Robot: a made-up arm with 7 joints. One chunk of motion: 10 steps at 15 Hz.
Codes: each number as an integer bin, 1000 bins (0 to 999) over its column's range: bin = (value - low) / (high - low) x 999, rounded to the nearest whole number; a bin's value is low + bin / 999 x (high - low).
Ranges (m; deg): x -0.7..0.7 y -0.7..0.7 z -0.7..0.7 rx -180..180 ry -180..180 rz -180..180
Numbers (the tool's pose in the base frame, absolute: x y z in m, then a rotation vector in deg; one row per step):
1: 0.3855 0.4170 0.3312 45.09 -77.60 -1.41
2: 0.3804 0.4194 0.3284 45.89 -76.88 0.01
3: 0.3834 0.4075 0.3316 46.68 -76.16 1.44
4: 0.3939 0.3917 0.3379 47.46 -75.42 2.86
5: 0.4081 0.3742 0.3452 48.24 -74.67 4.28
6: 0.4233 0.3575 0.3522 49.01 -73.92 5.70
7: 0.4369 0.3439 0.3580 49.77 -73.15 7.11
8: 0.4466 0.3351 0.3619 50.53 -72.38 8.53
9: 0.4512 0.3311 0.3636 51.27 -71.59 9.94
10: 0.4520 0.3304 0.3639 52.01 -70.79 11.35
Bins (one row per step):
1: 775 797 736 625 284 496
2: 771 799 734 627 286 500
3: 773 790 736 629 288 503
4: 781 779 741 631 290 507
5: 791 767 746 633 292 511
6: 802 755 751 636 294 515
7: 811 745 755 638 297 519
8: 818 739 758 640 299 523
9: 821 736 759 642 301 527
10: 822 735 759 644 303 531

